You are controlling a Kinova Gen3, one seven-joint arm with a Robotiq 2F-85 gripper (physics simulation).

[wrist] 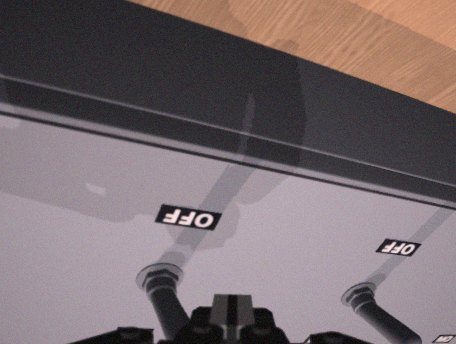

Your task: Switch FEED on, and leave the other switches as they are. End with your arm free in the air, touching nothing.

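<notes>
There's a grey switch panel [151,151] that I can see, and my gripper [232,320] is visible too.
</notes>
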